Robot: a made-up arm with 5 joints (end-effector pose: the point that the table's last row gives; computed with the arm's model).
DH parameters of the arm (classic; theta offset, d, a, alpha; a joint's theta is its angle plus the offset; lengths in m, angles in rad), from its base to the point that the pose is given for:
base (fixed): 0 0.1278 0 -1.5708
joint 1: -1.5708 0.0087 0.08 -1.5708
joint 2: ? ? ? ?
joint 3: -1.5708 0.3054 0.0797 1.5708
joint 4: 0 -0.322 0.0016 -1.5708
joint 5: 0 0.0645 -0.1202 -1.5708
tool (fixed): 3.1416 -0.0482 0 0
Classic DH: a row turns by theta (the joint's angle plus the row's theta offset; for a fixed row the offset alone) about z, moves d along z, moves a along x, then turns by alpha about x.
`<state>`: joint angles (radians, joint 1 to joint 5).
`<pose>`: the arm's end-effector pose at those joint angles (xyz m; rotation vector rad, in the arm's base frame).
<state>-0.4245 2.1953 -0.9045 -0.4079 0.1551</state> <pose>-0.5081 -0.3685 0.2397 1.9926 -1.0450 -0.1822</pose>
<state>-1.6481 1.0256 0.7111 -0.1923 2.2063</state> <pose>-0.5364 -0.1021 -0.1145 -0.8988 1.0430 0.8251</pose>
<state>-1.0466 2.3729 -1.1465 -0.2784 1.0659</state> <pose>-0.4926 -0.2720 -0.0769 1.9393 -0.7791 1.0786</pose>
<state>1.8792 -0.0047 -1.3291 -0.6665 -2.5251</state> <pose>0.2302 0.3202 0.7612 0.7889 -1.8891 0.0275</pose>
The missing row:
joint 2: 0 -0.213 0.0163 1.5708
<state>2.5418 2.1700 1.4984 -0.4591 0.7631</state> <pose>0.2072 -0.2856 -0.1506 -2.7123 -0.5149 0.3607</pose>
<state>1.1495 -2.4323 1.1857 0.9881 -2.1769</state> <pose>-0.2237 -0.1233 -0.1767 1.5544 0.5193 -2.4597</pose>
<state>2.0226 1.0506 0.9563 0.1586 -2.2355</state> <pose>0.4868 -0.1181 -0.2086 -0.1592 0.7361 -0.9336</pose>
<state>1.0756 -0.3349 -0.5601 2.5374 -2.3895</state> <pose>0.1017 0.4056 0.6868 -2.6770 -1.1262 -0.1942</pose>
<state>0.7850 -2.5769 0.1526 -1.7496 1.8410</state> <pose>-0.3928 -0.0379 0.1692 1.3556 -0.9429 0.3558</pose>
